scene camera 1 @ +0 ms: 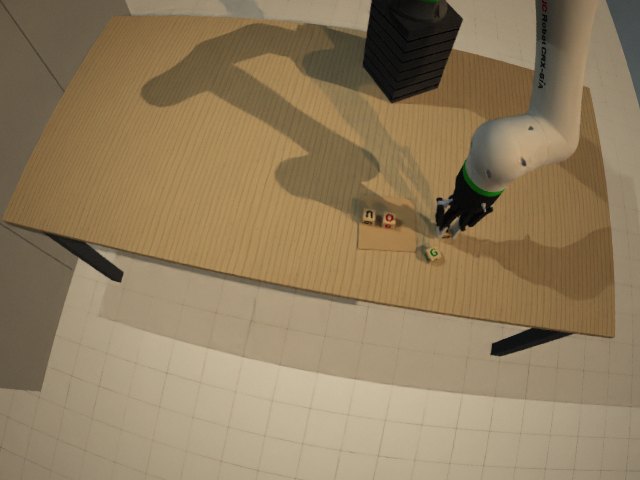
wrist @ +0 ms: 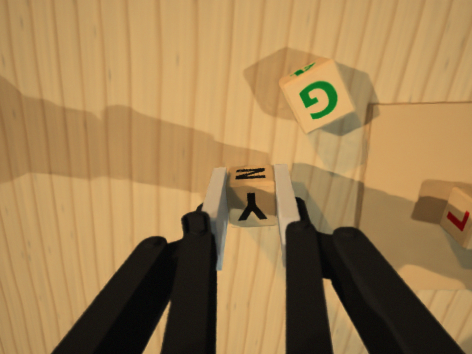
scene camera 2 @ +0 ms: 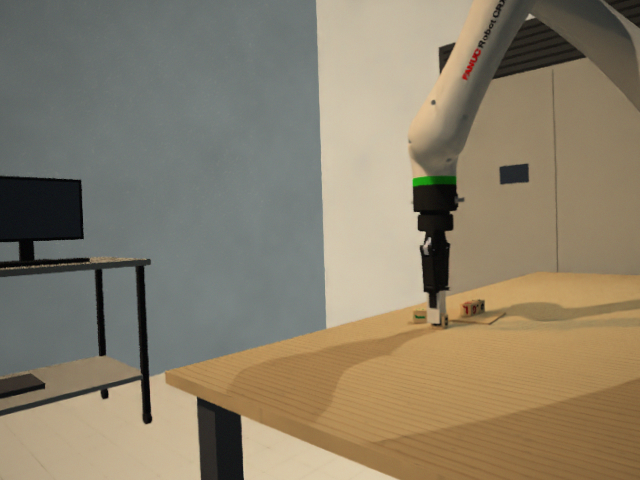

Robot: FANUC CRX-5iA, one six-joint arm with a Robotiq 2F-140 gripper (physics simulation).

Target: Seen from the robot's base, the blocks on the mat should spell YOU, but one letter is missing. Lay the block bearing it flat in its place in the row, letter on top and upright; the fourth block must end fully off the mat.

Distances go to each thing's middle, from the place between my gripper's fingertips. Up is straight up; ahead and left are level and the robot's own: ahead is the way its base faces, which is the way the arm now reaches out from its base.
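The mat (wrist: 410,170) sits 150 mm to the right of my hand, and it's 10 mm ahead of my hand and 10 mm below it too.
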